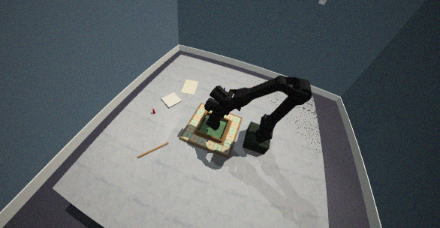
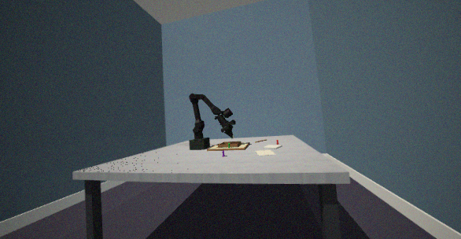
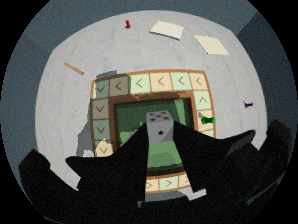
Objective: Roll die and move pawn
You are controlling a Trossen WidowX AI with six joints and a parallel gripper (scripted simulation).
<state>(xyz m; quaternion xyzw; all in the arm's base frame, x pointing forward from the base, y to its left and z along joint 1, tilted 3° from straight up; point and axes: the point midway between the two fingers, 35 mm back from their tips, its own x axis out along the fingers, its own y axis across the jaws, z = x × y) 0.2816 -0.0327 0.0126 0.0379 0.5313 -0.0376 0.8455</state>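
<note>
The green pawn lies 2 cm behind my gripper tip, 11 cm to the right of it and 5 cm below it. Also, from my gripper tip: green dice tray 3 cm behind, 1 cm to the left, 7 cm below; pale die right at my gripper tip; purple pawn 3 cm behind, 33 cm to the right, 6 cm below.
</note>
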